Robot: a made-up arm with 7 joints.
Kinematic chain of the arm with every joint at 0, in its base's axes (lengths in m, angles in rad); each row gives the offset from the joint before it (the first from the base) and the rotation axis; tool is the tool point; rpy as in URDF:
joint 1: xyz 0 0 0 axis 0.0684 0.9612 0.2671
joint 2: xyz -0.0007 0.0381 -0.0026 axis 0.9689 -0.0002 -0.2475
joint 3: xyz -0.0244 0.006 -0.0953 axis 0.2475 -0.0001 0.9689
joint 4: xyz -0.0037 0 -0.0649 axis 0.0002 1 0
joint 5: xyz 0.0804 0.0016 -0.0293 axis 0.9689 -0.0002 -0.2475
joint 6: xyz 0.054 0 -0.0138 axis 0.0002 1 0
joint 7: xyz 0.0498 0 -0.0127 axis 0.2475 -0.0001 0.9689
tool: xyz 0 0 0 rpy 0 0.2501 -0.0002
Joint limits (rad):
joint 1: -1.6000..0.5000
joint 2: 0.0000..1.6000
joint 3: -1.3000..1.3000
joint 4: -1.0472..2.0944
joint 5: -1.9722..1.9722
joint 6: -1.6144..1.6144
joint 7: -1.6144..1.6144
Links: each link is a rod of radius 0.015 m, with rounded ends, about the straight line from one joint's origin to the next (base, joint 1, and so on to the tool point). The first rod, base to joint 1, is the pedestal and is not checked.
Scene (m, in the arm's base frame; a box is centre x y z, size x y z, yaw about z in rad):
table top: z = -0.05
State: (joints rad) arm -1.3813 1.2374 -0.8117 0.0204 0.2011 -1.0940 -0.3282
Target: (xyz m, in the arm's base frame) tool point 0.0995 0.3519 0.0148
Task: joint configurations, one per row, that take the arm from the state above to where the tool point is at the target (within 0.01 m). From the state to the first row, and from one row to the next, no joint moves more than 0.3 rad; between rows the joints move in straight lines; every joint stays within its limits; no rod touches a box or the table.
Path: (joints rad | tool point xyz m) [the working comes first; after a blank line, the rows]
Joints at the target: -0.9036 1.6000 -0.8279 1.7358 0.1857 -1.1666 -0.3282
Straight joint move there: clear.

1: -1.3017 1.2978 -0.8144 0.3063 0.1985 -1.1061 -0.3282 | 0.2539 0.0981 0.0245
2: -1.2221 1.3583 -0.8171 0.5922 0.1960 -1.1182 -0.3282 | 0.2601 0.1606 0.0092
3: -1.1424 1.4187 -0.8198 0.8781 0.1934 -1.1303 -0.3282 | 0.2449 0.2241 -0.0024
4: -1.0628 1.4791 -0.8225 1.1640 0.1908 -1.1424 -0.3282 | 0.2098 0.2813 -0.0065
5: -0.9832 1.5396 -0.8252 1.4499 0.1883 -1.1545 -0.3282 | 0.1592 0.3255 -0.0009
6: -0.9036 1.6000 -0.8279 1.7358 0.1857 -1.1666 -0.3282 | 0.0995 0.3519 0.0148

